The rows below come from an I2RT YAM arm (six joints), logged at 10 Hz.
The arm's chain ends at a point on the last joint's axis. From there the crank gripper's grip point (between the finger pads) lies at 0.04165 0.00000 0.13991 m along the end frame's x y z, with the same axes.
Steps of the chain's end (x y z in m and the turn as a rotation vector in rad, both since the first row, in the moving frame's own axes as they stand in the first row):
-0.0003 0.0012 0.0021 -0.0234 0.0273 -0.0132
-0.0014 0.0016 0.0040 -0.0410 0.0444 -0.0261
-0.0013 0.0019 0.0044 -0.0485 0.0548 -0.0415
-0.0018 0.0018 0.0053 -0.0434 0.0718 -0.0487
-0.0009 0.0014 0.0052 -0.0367 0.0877 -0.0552
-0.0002 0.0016 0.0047 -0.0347 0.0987 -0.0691
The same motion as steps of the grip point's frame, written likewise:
0.0035 0.0039 0.0009 -0.0234 0.0273 -0.0132
0.0048 0.0061 0.0019 -0.0410 0.0444 -0.0261
0.0064 0.0067 0.0018 -0.0485 0.0548 -0.0415
0.0082 0.0055 0.0019 -0.0434 0.0718 -0.0487
0.0113 0.0038 0.0010 -0.0367 0.0877 -0.0552
0.0134 0.0030 -0.0001 -0.0347 0.0987 -0.0691

